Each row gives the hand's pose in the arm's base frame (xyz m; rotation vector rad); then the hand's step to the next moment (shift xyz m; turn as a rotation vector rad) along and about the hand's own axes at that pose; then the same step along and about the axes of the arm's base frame.
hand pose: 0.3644 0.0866 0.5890 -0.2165 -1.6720 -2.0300
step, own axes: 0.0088 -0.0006 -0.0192 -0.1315 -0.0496 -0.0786
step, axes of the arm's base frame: -0.0043 -0.0206 -0.0013 0.1050 -0.0330 -0.1175
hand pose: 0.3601 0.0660 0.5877 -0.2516 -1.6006 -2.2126
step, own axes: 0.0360 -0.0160 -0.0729 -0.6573 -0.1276 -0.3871
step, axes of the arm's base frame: -0.0331 -0.0719 -0.0246 0.5746 -0.1915 -0.4810
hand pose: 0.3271 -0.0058 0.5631 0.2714 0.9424 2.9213
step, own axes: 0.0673 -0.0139 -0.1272 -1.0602 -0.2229 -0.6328
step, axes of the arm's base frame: -0.0896 -0.0543 -0.0996 0.9254 -0.2998 -0.7925
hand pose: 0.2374 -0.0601 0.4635 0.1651 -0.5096 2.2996
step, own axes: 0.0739 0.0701 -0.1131 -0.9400 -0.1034 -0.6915
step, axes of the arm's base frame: -0.0977 0.0507 -0.1051 0.7581 -0.2720 -0.8508
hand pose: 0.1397 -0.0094 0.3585 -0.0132 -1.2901 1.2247
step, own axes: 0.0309 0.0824 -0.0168 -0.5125 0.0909 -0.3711
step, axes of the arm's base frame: -0.0493 0.0663 -0.0346 0.3108 -0.0888 -0.5515
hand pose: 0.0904 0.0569 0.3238 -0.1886 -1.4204 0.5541
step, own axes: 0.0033 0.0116 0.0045 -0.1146 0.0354 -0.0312
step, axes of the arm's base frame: -0.0071 0.0106 -0.0015 0.0157 -0.0172 -0.1217
